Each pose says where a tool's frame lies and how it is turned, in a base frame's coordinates. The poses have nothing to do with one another.
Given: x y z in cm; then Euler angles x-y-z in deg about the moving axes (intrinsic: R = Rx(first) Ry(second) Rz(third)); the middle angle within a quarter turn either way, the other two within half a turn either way.
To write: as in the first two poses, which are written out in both.
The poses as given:
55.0, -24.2, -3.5, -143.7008, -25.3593, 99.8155
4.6, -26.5, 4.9, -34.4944, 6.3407, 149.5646
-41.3, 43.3, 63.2, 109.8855, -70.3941, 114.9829
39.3, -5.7, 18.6, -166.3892, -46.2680, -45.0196
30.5, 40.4, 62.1, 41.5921, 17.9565, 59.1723
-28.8, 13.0, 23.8, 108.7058, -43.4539, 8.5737
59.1, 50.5, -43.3, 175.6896, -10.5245, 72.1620
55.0, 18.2, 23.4, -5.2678, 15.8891, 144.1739
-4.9, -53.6, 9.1, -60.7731, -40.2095, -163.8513
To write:
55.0, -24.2, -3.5, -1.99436, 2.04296, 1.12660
4.6, -26.5, 4.9, -0.07221, 0.80878, 2.47295
-41.3, 43.3, 63.2, 0.18241, -1.68567, 0.32318
39.3, -5.7, 18.6, -2.24816, -1.06888, 0.86765
30.5, 40.4, 62.1, 0.81599, -0.10017, 1.09107
-28.8, 13.0, 23.8, 1.73463, -0.63946, -0.61108
59.1, 50.5, -43.3, 2.39331, -1.75675, -0.15519
55.0, 18.2, 23.4, 0.30998, 0.22652, 2.48095
-4.9, -53.6, 9.1, 0.60645, -1.36856, -2.07876

